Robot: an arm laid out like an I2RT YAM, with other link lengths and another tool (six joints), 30 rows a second.
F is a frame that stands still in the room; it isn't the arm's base.
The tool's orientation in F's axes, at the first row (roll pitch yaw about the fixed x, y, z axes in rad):
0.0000, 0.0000, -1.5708
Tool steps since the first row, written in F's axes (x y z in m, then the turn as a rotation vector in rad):
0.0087, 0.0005, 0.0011, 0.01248, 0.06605, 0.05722
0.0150, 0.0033, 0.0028, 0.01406, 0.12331, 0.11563
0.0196, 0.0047, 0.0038, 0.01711, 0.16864, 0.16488
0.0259, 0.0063, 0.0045, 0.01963, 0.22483, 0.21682
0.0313, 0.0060, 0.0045, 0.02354, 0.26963, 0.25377
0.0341, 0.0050, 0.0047, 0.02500, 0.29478, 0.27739
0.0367, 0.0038, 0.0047, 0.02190, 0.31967, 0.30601
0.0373, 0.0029, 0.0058, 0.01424, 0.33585, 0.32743
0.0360, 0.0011, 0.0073, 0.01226, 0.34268, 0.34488
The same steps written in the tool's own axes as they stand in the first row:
-0.0005, 0.0087, 0.0011, -0.06605, 0.01248, 0.05722
-0.0033, 0.0150, 0.0028, -0.12331, 0.01406, 0.11563
-0.0047, 0.0196, 0.0038, -0.16864, 0.01711, 0.16488
-0.0063, 0.0259, 0.0045, -0.22483, 0.01963, 0.21682
-0.0060, 0.0313, 0.0045, -0.26963, 0.02354, 0.25377
-0.0050, 0.0341, 0.0047, -0.29478, 0.02500, 0.27739
-0.0038, 0.0367, 0.0047, -0.31967, 0.02190, 0.30601
-0.0029, 0.0373, 0.0058, -0.33585, 0.01424, 0.32743
-0.0011, 0.0360, 0.0073, -0.34268, 0.01226, 0.34488

